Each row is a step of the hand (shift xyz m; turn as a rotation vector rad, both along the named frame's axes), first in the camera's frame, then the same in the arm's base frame.
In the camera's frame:
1: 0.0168 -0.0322 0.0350 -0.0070 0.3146 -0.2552
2: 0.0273 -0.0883 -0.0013 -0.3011 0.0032 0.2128
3: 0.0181 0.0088 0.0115 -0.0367 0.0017 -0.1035
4: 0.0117 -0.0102 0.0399 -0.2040 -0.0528 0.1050
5: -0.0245 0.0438 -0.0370 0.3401 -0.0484 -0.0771
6: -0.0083 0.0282 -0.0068 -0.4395 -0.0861 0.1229
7: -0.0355 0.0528 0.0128 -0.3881 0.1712 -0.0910
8: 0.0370 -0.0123 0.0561 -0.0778 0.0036 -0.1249
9: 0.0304 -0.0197 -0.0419 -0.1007 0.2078 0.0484
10: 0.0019 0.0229 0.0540 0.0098 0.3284 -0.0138
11: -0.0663 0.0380 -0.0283 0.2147 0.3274 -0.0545
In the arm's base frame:
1: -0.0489 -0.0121 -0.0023 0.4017 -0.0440 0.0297
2: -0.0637 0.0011 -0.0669 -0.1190 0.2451 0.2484
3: -0.0037 -0.0216 0.0076 0.0777 0.0517 -0.0579
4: -0.0364 -0.0148 0.0170 -0.0916 0.1893 0.1059
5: 0.0592 0.0162 0.0109 -0.0122 -0.2915 -0.1971
6: 0.0254 0.0005 0.0163 -0.1051 0.4172 0.1748
7: 0.0315 0.0153 0.0547 0.2216 0.3285 0.1766
8: -0.0517 -0.0407 0.0184 0.0980 0.0933 -0.0578
9: 0.0128 -0.0154 -0.0516 0.1215 0.0239 0.2008
10: -0.0222 -0.0179 0.0513 0.2395 -0.1053 0.1992
11: 0.0530 0.0557 0.0270 0.2479 -0.2903 0.1026

